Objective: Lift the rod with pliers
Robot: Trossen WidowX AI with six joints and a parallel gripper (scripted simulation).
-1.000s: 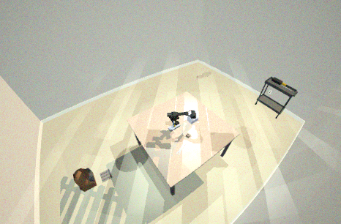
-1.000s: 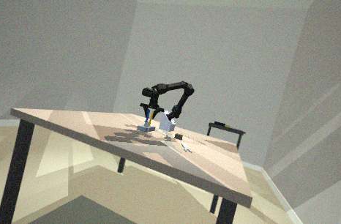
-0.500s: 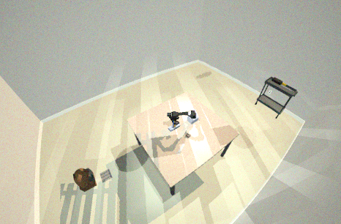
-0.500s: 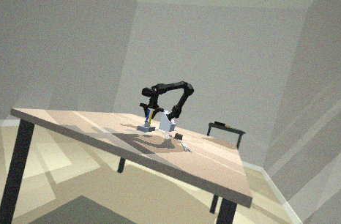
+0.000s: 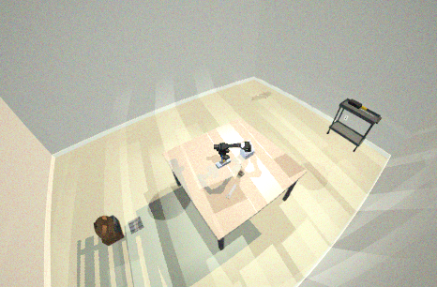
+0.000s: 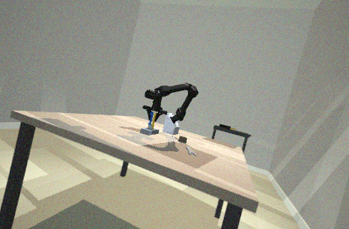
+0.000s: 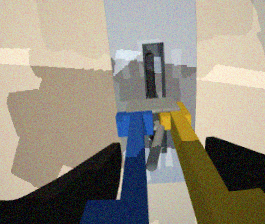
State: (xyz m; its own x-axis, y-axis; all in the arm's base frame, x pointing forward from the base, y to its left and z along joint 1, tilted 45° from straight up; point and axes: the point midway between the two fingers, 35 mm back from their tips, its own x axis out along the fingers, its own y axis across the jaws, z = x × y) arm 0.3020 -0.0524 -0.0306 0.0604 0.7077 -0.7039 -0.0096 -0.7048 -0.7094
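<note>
The grey link bar lies right at my gripper tip. From my gripper tip the other things lie so: rod: 9 cm below; then channel block: 1 cm behind, 8 cm below; then yellow handle: 1 cm to the left, 1 cm above.
</note>
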